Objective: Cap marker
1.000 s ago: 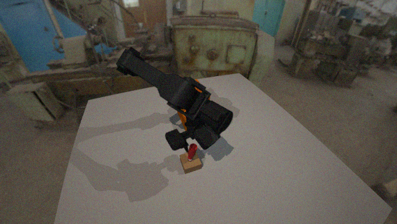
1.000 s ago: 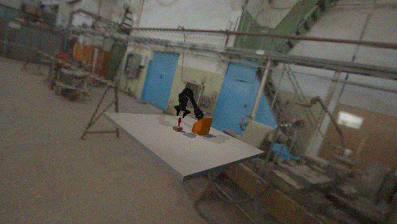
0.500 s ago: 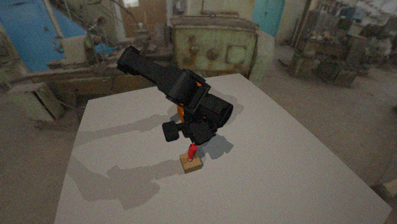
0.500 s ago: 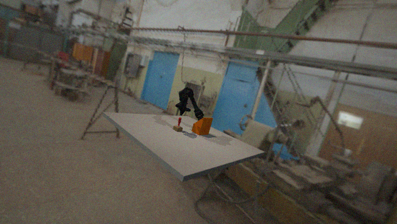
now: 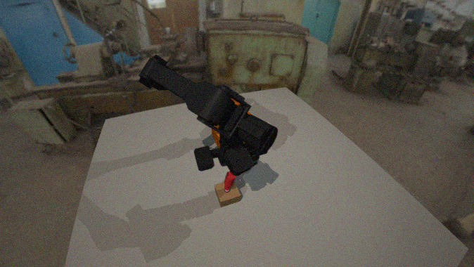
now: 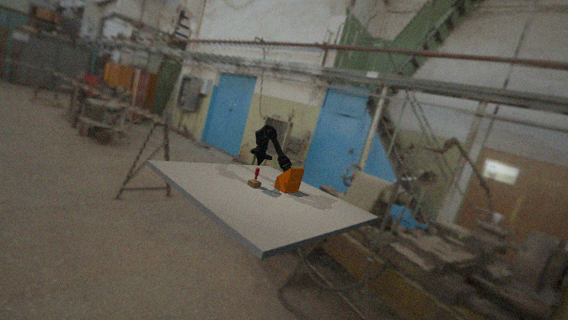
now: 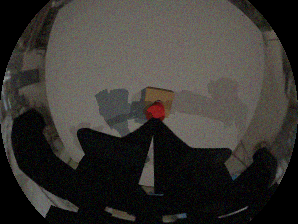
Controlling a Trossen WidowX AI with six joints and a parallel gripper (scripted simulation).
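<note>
Right now my gripper tip is 5 cm above the red cap and 1 cm past it. From my gripper tip the other things lie so: brown holder block (15 cm below, 2 cm behind, 1 cm to the right).
</note>
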